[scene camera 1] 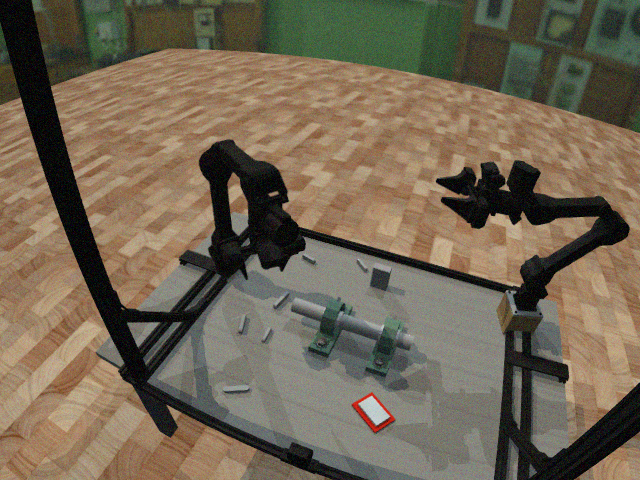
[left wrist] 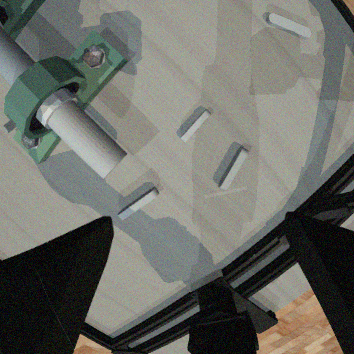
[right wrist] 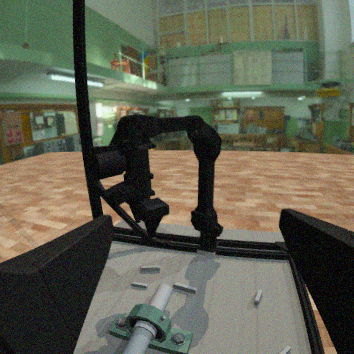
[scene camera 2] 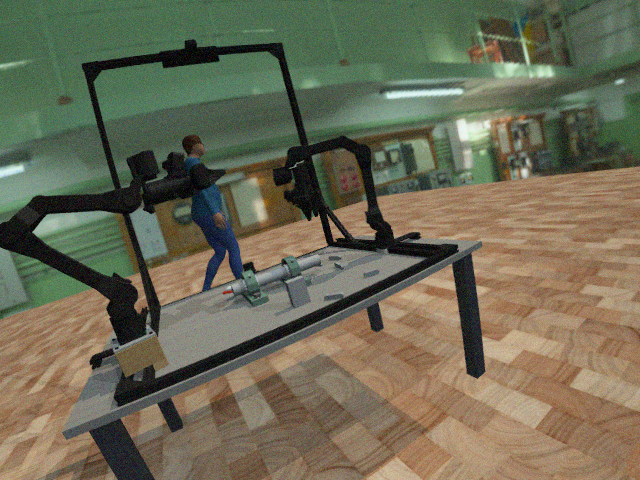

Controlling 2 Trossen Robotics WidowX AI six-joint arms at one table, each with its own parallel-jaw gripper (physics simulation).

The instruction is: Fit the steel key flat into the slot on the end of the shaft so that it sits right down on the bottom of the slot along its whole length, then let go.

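Places are measured from the left arm's base along level axes (x ahead, y left, z up), in centimetres.
Pixels of known places: left gripper, fingertip midpoint: (scene camera 1: pixel 263 274) (left wrist: pixel 199 224) (right wrist: pixel 143 229) (scene camera 2: pixel 313 218); right gripper, fingertip midpoint: (scene camera 1: pixel 438 189) (right wrist: pixel 196 221) (scene camera 2: pixel 219 174); left arm's base at its link origin: (scene camera 1: pixel 226 269) (left wrist: pixel 214 294) (right wrist: pixel 207 245) (scene camera 2: pixel 386 246); right arm's base at its link origin: (scene camera 1: pixel 524 303) (scene camera 2: pixel 131 336).
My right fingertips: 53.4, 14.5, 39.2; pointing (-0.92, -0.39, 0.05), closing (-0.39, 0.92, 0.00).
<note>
For each thing: its top centre in the pictures, then the offset to it from my right fingertips, as dx, dy, dz. "pt": a spot on its surface instead.
- grey shaft at its top centre: (left wrist: pixel 5 67) (right wrist: pixel 135 337) (scene camera 1: pixel 352 318) (scene camera 2: pixel 275 268) -10.2, -15.8, -33.8
- shaft's left end at a spot on its surface: (left wrist: pixel 139 203) (scene camera 1: pixel 280 299) pt -32.6, -15.6, -39.5
- second bar at its top centre: (left wrist: pixel 233 170) (scene camera 1: pixel 242 321) (right wrist: pixel 149 266) -36.3, -28.5, -39.5
- grey block at its top centre: (scene camera 2: pixel 294 279) (scene camera 1: pixel 382 267) -11.3, +6.5, -33.5
- red-edged white card at its top centre: (scene camera 1: pixel 374 410) +5.4, -33.9, -39.7
A grey shaft (scene camera 1: pixel 359 326) (scene camera 2: pixel 276 273) (left wrist: pixel 87 137) (right wrist: pixel 161 298) lies level in two green bearing blocks (scene camera 1: pixel 329 326) (scene camera 1: pixel 386 347). I cannot make out its slot. Several small grey bars lie loose on the table, among them one near the shaft's left end (scene camera 1: pixel 281 300) (left wrist: pixel 139 203), a second bar (scene camera 1: pixel 242 323) (left wrist: pixel 233 167) and a third (scene camera 1: pixel 266 334) (left wrist: pixel 195 125); I cannot tell which is the steel key. My left gripper (scene camera 1: pixel 264 272) (left wrist: pixel 200 224) is open and empty, above the table left of the shaft. My right gripper (scene camera 1: pixel 440 190) is open and empty, high up.
A grey block (scene camera 1: pixel 381 276) (scene camera 2: pixel 297 290) stands behind the shaft in scene camera 1. A red-edged white card (scene camera 1: pixel 373 411) lies in front. More bars lie at the front left (scene camera 1: pixel 236 388) and back (scene camera 1: pixel 308 259) (scene camera 1: pixel 361 265). Black rails and frame posts edge the table.
</note>
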